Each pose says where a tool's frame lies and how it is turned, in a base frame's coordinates. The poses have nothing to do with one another.
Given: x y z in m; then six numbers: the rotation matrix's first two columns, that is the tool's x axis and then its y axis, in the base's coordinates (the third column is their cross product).
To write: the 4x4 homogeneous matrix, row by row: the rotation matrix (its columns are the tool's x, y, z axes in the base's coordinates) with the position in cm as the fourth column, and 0 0 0 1 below. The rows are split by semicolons. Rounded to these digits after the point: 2 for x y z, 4 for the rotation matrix.
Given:
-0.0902 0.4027 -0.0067 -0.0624 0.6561 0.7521 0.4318 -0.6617 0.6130
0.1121 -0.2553 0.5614 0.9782 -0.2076 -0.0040 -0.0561 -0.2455 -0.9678
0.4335 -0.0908 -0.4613 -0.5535 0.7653 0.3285 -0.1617 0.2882 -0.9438
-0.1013 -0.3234 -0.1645 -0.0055 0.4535 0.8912 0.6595 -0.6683 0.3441
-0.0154 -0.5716 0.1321 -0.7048 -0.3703 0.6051 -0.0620 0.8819 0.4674
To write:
-0.0624 0.4318 0.8999 -9.02; 0.6561 -0.6617 0.3630 40.27; 0.7521 0.6130 -0.2420 -0.67; 0 0 0 1
0.9782 -0.0561 0.1999 11.21; -0.2076 -0.2455 0.9469 -25.53; -0.0040 -0.9678 -0.2518 56.14; 0 0 0 1
-0.5535 -0.1617 -0.8170 43.35; 0.7653 0.2882 -0.5755 -9.08; 0.3285 -0.9438 -0.0358 -46.13; 0 0 0 1
-0.0055 0.6595 0.7516 -10.13; 0.4535 -0.6683 0.5896 -32.34; 0.8912 0.3441 -0.2954 -16.45; 0 0 0 1
-0.7048 -0.0620 -0.7067 -1.54; -0.3703 0.8819 0.2919 -57.16; 0.6051 0.4674 -0.6445 13.21; 0 0 0 1

